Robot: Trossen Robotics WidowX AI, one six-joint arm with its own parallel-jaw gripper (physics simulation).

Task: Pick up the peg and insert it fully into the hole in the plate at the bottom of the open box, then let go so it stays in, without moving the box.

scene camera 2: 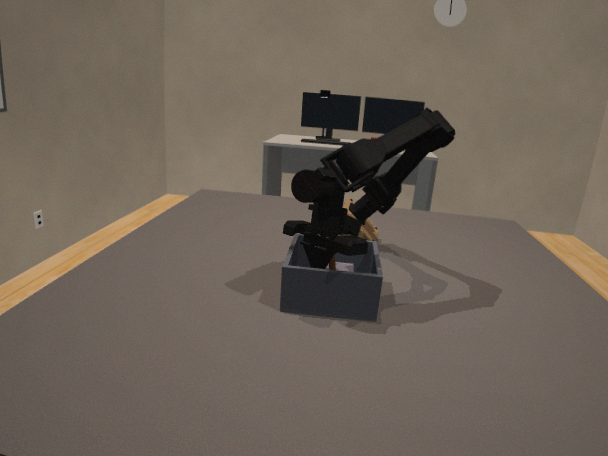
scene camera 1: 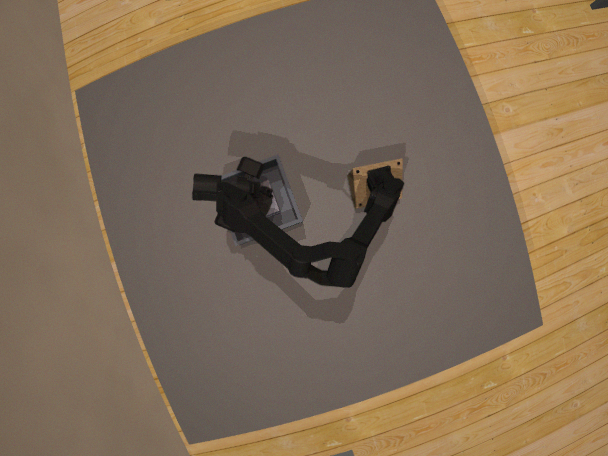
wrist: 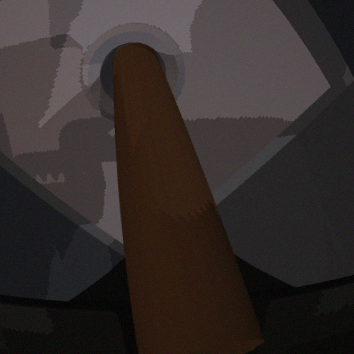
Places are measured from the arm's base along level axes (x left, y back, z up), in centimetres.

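Pixels of known places: gripper, between the fingertips: (scene camera 2: 317,278); arm's base, origin of its link: (scene camera 2: 356,214) (scene camera 1: 379,177).
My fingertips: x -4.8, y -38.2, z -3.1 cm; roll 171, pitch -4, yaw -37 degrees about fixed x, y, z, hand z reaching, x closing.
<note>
Ahead of a thing's pixels: the offset from my fingertips to its top centre. "spot": to the spot under its first point. Level surfaces: height alone.
A brown peg @[dx +2.1, dy +4.0, dz +6.8 cm] (scene camera 2: 332,263) (wrist: 165,200) slants up from the hole @[spot: dx +1.6, dy +5.3, dz -1.7 cm] (wrist: 106,75) in the pale plate @[dx +2.4, dy +4.9, dz +0.2 cm] (scene camera 2: 345,267) (wrist: 240,85). In the wrist view its far end overlaps the hole, with a dark crescent of the hole showing at its left; how deep it sits cannot be told. The grey-blue open box @[dx +2.4, dy +4.9, dz +4.0 cm] (scene camera 1: 291,193) (scene camera 2: 330,294) (wrist: 300,215) stands upright on the table around the plate. My gripper (scene camera 2: 322,261) reaches down inside the box and is shut on the peg, whose near end runs to the bottom of the wrist view. The fingertips are mostly hidden by the arm and box.
The box walls stand close around the gripper. The arm's wooden base plate (scene camera 1: 363,192) is to the right of the box in the first scene view. A desk (scene camera 2: 272,170) with two monitors (scene camera 2: 330,112) stands behind the grey table @[dz -5.9 cm] (scene camera 2: 250,380).
</note>
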